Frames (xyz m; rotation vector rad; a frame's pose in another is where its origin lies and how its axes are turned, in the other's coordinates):
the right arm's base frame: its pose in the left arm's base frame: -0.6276 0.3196 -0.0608 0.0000 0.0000 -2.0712
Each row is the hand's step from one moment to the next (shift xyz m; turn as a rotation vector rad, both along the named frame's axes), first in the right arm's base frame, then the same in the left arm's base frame.
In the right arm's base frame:
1: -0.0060 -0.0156 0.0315 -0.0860 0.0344 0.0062
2: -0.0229 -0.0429 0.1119 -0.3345 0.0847 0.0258
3: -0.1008 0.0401 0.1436 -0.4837 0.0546 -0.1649
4: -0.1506 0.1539 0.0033 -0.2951 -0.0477 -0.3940
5: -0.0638 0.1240 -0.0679 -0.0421 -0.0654 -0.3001
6: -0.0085 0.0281 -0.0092 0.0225 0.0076 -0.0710
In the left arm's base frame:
1: -0.0108 0.0127 0.0315 0.0714 0.0590 0.0062
2: -0.0267 0.0407 0.1119 0.2348 0.2528 0.0258
3: 0.0835 0.0692 0.1436 0.2800 0.3982 -0.1649
4: 0.2073 0.0583 0.0033 0.0997 0.2818 -0.3940
5: 0.1394 -0.0035 -0.0679 -0.0372 0.0683 -0.3001
6: 0.0287 -0.0060 -0.0092 -0.0041 -0.0234 -0.0710

